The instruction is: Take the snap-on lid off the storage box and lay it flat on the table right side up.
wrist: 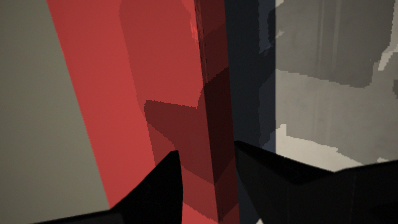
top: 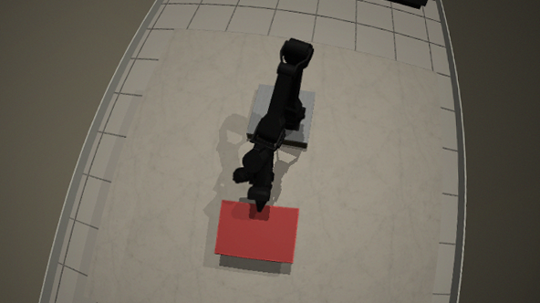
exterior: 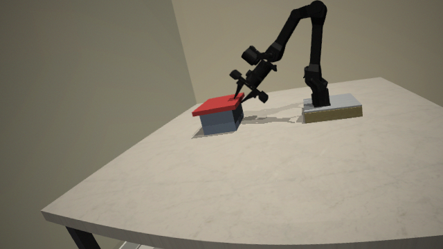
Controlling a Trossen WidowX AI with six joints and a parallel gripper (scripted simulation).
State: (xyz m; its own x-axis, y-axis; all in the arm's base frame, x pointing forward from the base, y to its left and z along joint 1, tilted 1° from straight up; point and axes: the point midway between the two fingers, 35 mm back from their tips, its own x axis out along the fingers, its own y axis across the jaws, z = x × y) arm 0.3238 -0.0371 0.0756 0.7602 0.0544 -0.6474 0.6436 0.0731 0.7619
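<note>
Now: the flat red lid 70 mm ahead of my gripper tip, 10 mm to the left of it and 10 mm above it. Also, from my gripper tip: blue-grey storage box (70 mm ahead, 10 mm to the left, 50 mm below).
</note>
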